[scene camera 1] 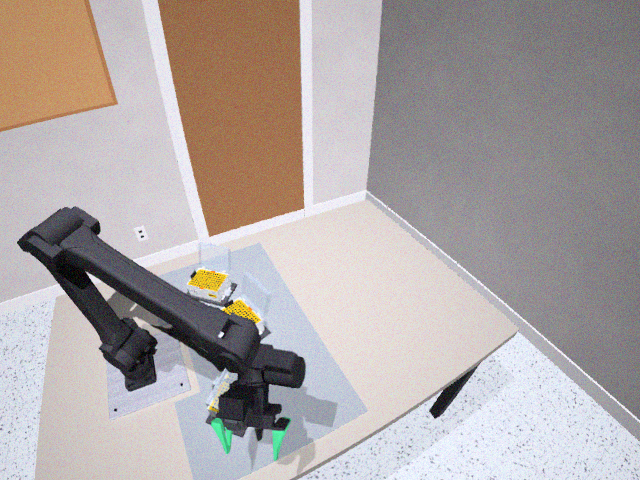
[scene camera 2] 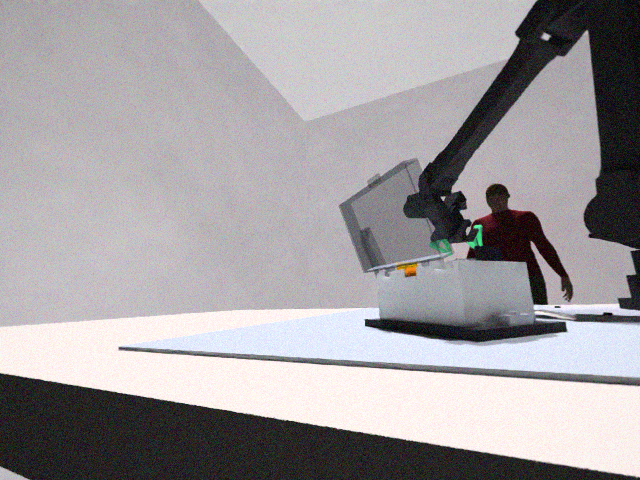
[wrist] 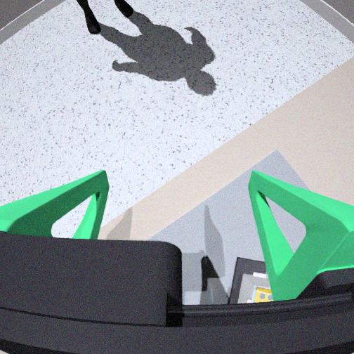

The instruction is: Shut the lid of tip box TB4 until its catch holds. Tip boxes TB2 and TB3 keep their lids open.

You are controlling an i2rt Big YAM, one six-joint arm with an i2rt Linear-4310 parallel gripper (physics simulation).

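Frame: origin at the arm's base, x ahead, y left, z up, level; metres.
Seen in the pictures: gripper, fingertip midpoint: (scene camera 1: 251, 456) (scene camera 2: 466, 253); arm's base, link origin: (scene camera 1: 140, 369).
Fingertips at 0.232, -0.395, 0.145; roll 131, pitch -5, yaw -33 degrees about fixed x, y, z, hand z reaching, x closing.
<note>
Offsets run from my fingertips to a thing's top centre, as dx, dy, dz. "spot": to the spot under its first point. Level surfaces: height alone.
Three tip boxes with yellow racks show in scene camera 1; no label is readable, so I cannot tell which is TB4. The back box @(+0.040, +0.613, -0.075) (scene camera 1: 209, 280) has its clear lid @(spot: +0.088, +0.670, -0.041) (scene camera 1: 214, 254) up. The middle box @(+0.095, +0.417, -0.075) (scene camera 1: 241, 311) has its clear lid (scene camera 1: 256, 290) up. The near box @(spot: -0.012, +0.190, -0.045) (scene camera 1: 222, 387) (wrist: 262, 295) is partly hidden by the arm, and its lid position is unclear. In scene camera 2, a white box @(+0.032, +0.604, -0.083) (scene camera 2: 421, 294) has its lid @(spot: +0.079, +0.680, -0.045) (scene camera 2: 387, 219) standing open, tilted back. My gripper (scene camera 1: 251, 455) (scene camera 2: 460, 246) (wrist: 178, 178) is open and empty, beside the near box and above the mat's front part.
The boxes stand on a blue-grey mat @(dz -0.149) (scene camera 1: 315, 361) (scene camera 2: 258, 343) on the beige table @(dz -0.152) (scene camera 1: 382, 289). The arm reaches across the table from its base plate (scene camera 1: 165, 382). The table's front edge is close to the gripper. A person in red (scene camera 2: 516, 232) stands beyond the table.
</note>
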